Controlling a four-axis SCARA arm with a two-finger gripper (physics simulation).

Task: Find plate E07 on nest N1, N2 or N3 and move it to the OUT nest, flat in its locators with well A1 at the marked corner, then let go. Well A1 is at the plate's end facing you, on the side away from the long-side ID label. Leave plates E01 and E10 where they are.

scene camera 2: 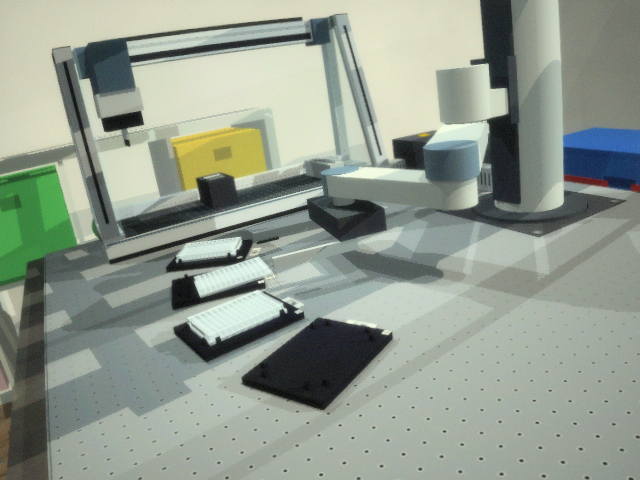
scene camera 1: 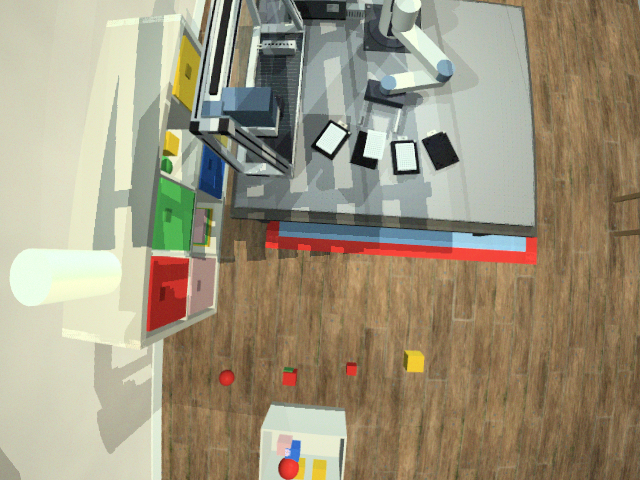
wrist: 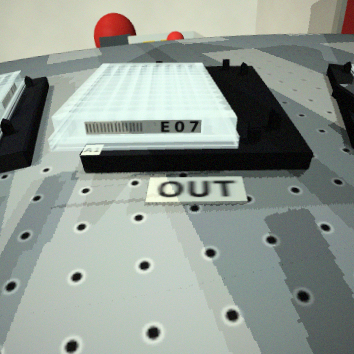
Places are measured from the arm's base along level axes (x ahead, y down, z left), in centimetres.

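Pixels of known places: gripper, fingertip midpoint: (scene camera 2: 262, 249) (scene camera 1: 376, 128) (wrist: 154, 73); arm's base, link origin: (scene camera 2: 528, 211).
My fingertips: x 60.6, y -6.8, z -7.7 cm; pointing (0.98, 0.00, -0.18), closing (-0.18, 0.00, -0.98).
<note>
Ahead of a thing's pixels: the offset from my fingertips to its top centre. "*": to the spot under its first point.
Plate E07 @[dx +6.6, dy +1.8, dz -0.2 cm] (scene camera 1: 374, 144) (scene camera 2: 235, 275) (wrist: 145, 100) lies off-centre on the OUT nest (scene camera 1: 361, 156) (scene camera 2: 183, 295) (wrist: 250, 95). In the wrist view it is shifted left, past the nest's left edge, with bare nest and locators on the right. It is not down between the locators; in scene camera 2 its arm-side end looks raised. Its ID label faces the wrist camera, above the nest's A1 mark @[* dx +0.6, dy +3.2, dz +3.0 cm] (wrist: 93, 149). My gripper (scene camera 1: 380, 128) is open and empty, its pale fingers on the arm side of the plate. The fingers do not show in the wrist view.
A plate @[dx +4.6, dy +2.9, dz -20.8 cm] (scene camera 1: 331, 138) (scene camera 2: 209, 249) sits on the nest to one side, another plate @[dx +11.2, dy +2.9, dz +14.6 cm] (scene camera 1: 404, 156) (scene camera 2: 237, 316) on the nest to the other; their IDs are unreadable. Beyond is a bare black nest @[dx +6.3, dy +3.4, dz +31.7 cm] (scene camera 1: 440, 150) (scene camera 2: 317, 361). A gantry frame (scene camera 2: 93, 155) stands at the table's side.
</note>
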